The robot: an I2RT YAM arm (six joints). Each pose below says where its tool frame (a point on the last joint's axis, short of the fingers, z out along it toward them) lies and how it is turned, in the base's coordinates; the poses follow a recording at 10 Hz.
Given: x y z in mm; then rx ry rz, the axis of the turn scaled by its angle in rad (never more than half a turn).
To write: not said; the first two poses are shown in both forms.
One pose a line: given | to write
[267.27 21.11 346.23 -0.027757 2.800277 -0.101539] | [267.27 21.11 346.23 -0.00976 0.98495 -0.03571 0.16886]
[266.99 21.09 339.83 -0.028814 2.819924 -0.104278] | [266.99 21.09 339.83 -0.01008 0.98653 -0.03648 0.15912]
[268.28 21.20 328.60 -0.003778 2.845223 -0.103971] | [268.28 21.20 328.60 -0.00131 0.98852 -0.03612 0.14670]
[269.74 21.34 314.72 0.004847 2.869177 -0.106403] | [269.74 21.34 314.72 0.00167 0.99019 -0.03672 0.13481]
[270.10 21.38 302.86 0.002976 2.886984 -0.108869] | [270.10 21.38 302.86 0.00102 0.99133 -0.03738 0.12594]
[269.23 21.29 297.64 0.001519 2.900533 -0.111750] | [269.23 21.29 297.64 0.00052 0.99214 -0.03822 0.11917]
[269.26 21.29 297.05 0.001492 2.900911 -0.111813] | [269.26 21.29 297.05 0.00051 0.99216 -0.03824 0.11898]
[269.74 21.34 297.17 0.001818 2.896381 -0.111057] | [269.74 21.34 297.17 0.00062 0.99189 -0.03803 0.12124]
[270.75 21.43 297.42 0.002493 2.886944 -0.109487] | [270.75 21.43 297.42 0.00086 0.99132 -0.03760 0.12595]
